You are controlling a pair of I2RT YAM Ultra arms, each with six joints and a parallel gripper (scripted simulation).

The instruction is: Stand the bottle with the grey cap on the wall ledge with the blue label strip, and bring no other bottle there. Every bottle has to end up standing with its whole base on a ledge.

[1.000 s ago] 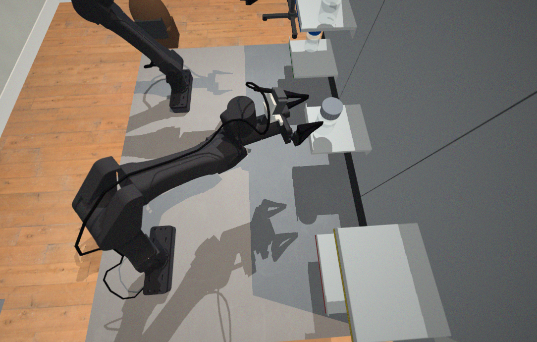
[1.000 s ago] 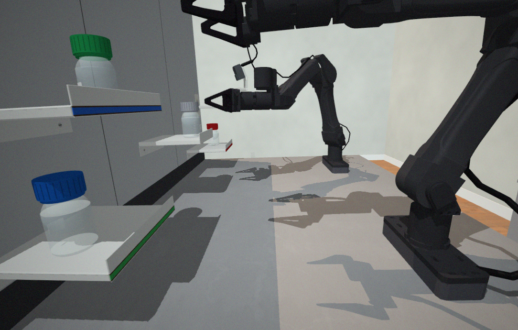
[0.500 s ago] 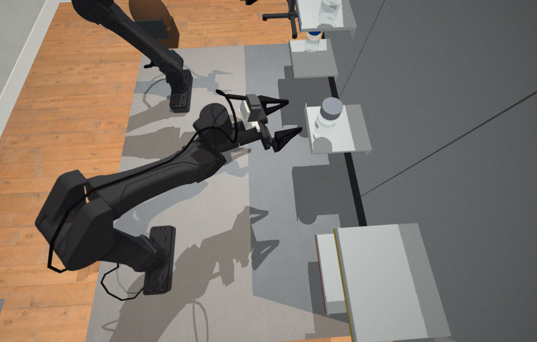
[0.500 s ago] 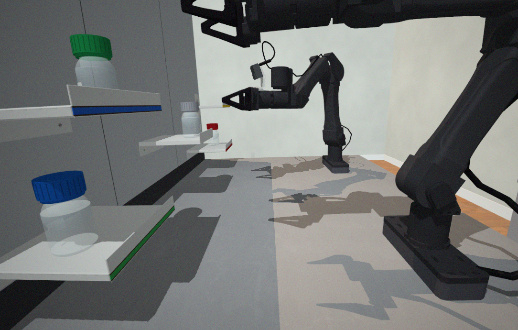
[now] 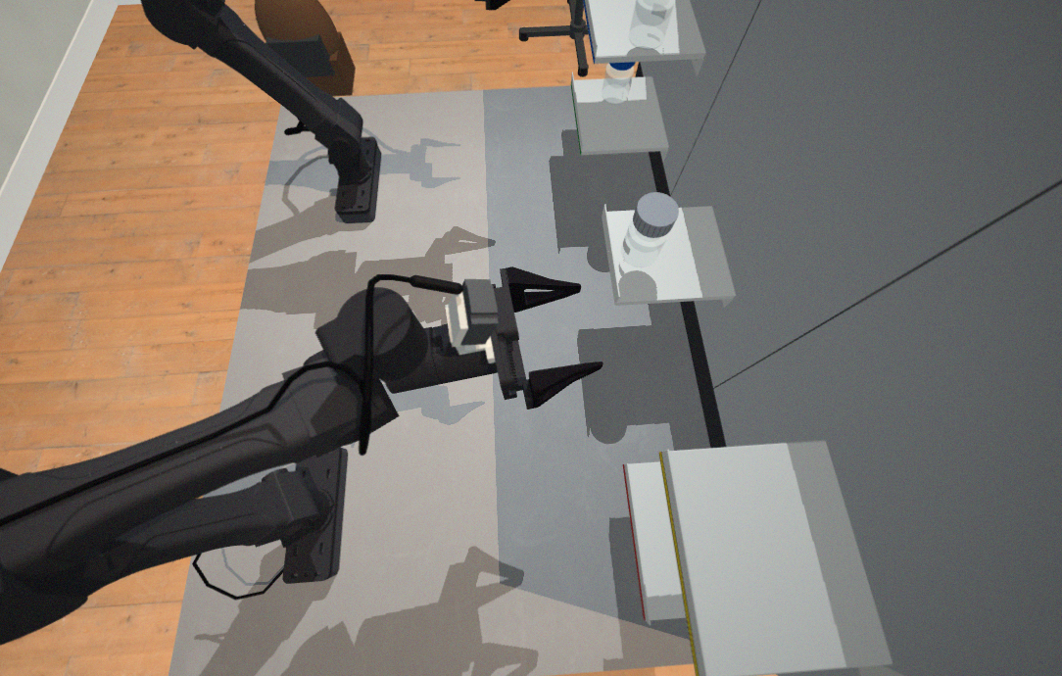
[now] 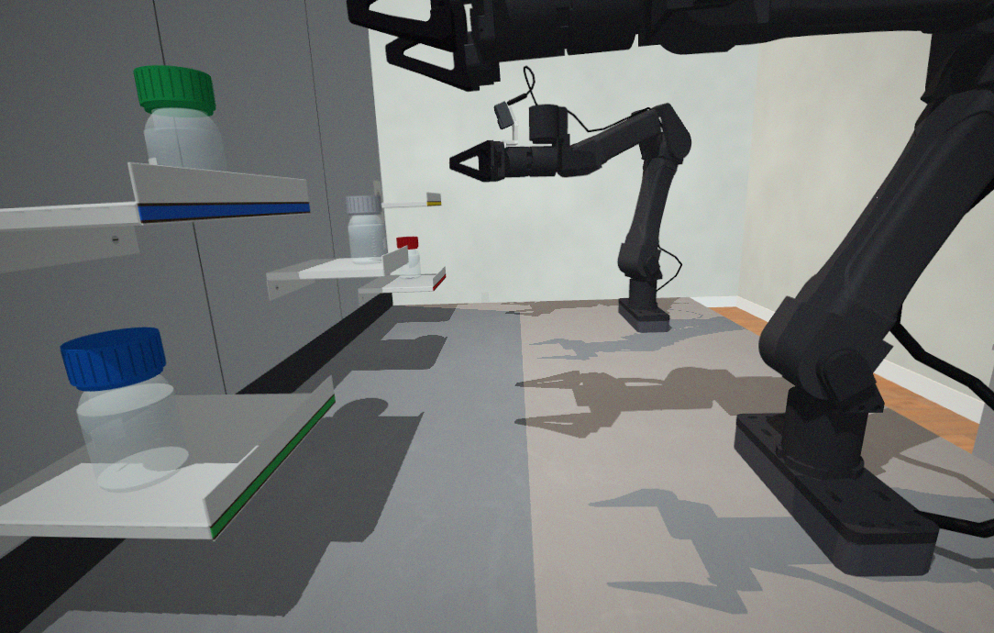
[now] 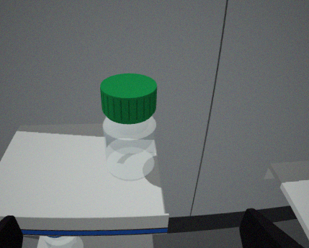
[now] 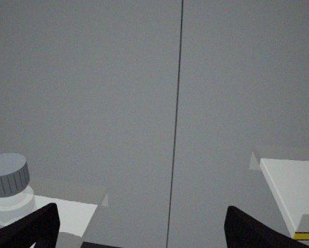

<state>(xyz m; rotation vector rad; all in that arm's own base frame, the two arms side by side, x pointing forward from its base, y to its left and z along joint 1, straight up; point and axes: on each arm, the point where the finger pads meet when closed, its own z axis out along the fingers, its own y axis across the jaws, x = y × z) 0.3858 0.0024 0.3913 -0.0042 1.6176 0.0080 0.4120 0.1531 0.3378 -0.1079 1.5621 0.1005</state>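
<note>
Now: left hand 140 mm short of the grey-capped bottle, 330 mm to the left of it and 170 mm above it. Round my left hand: green-capped bottle (180 mm ahead, 80 mm below); then blue-capped bottle (170 mm ahead, 120 mm to the left, 270 mm below).
</note>
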